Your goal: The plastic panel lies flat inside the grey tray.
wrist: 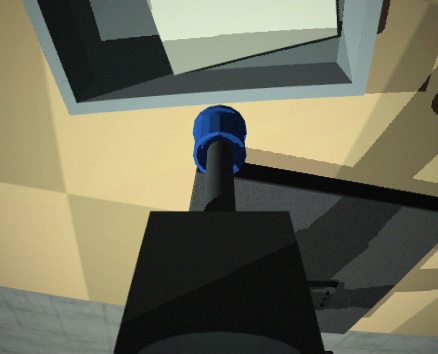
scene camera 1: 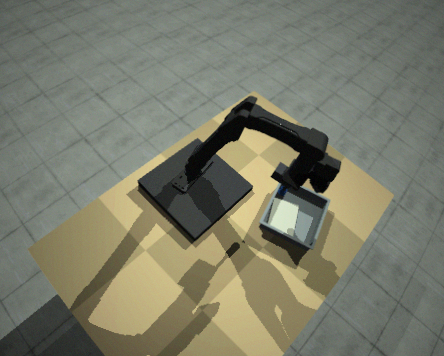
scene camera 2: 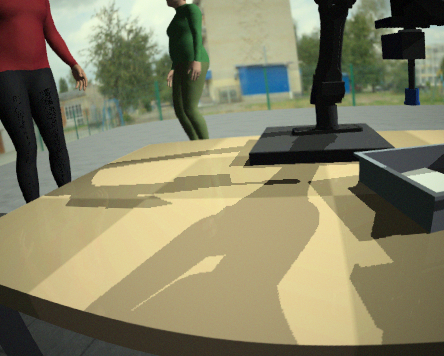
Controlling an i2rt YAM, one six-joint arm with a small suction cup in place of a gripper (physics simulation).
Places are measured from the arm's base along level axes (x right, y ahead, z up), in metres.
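Pixels of known places: hand, its tool point: (wrist: 219, 129) (scene camera 1: 281, 192) (scene camera 2: 412, 103); arm's base, origin of its link: (scene camera 1: 193, 172) (scene camera 2: 327, 131).
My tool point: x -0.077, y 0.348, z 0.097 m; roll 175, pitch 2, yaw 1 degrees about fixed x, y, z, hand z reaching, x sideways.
Ahead of a thing's pixels: the offset from my tool point to its top centre. Level surfaces: height alone.
The plastic panel {dx +0.010, dy +0.053, dz -0.124 m} (scene camera 1: 283, 214) (scene camera 2: 429, 181) (wrist: 240, 20) is a white rectangle. It lies flat on the floor of the grey tray {dx -0.021, dy +0.086, dz -0.082 m} (scene camera 1: 320, 223) (scene camera 2: 400, 192) (wrist: 150, 103), turned a little against the walls; a strip of it is in shadow. The panel's far part is cut off in the wrist view. My suction gripper, a blue cup (scene camera 1: 283, 190) (scene camera 2: 411, 96) (wrist: 219, 125) on a dark rod, carries nothing and is open. It hangs well above the table and apart from the panel, near the tray's side in the wrist view.
The black base plate (scene camera 1: 165, 200) (scene camera 2: 280, 142) (wrist: 270, 200) of the arm stands beside the tray on the wooden table {dz -0.132 m} (scene camera 1: 120, 250) (scene camera 2: 150, 230). Two people, in a red top (scene camera 2: 22, 40) and a green top (scene camera 2: 185, 45), stand beyond the table.
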